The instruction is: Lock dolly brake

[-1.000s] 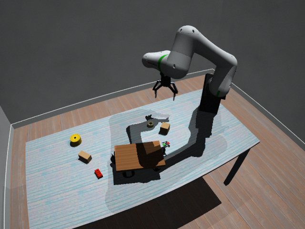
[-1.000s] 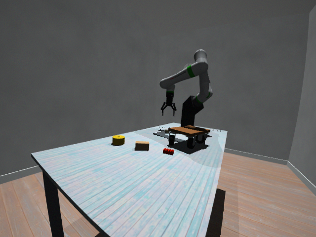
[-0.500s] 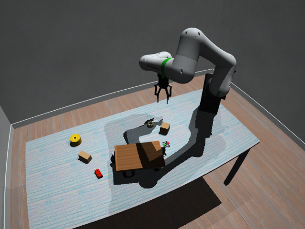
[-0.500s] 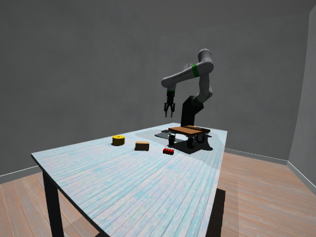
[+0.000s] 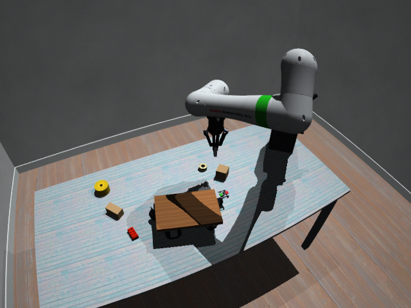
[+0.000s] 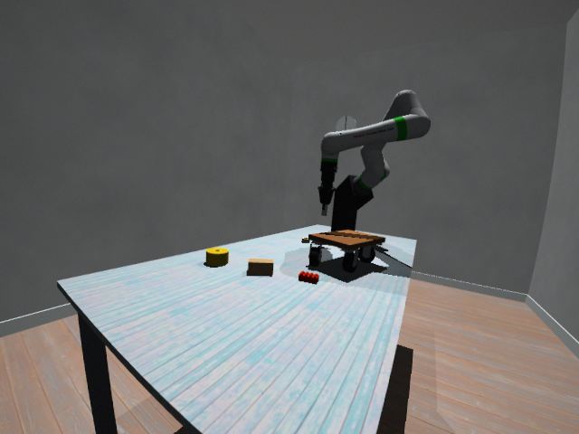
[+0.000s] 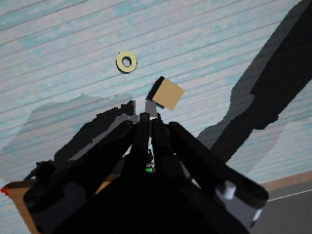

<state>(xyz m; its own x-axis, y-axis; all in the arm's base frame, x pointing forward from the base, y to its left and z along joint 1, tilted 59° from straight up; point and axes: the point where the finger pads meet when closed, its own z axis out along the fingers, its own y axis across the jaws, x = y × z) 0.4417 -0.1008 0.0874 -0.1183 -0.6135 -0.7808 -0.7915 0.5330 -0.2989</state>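
My hand is 200 mm to the right of the caster brake pedal and 120 mm above it. The rest, counted from my hand: red brick 490 mm ahead, 300 mm to the left, 190 mm below; then yellow spool 660 mm ahead, 30 mm to the right, 180 mm below; then tan cube 50 mm behind, 170 mm below.
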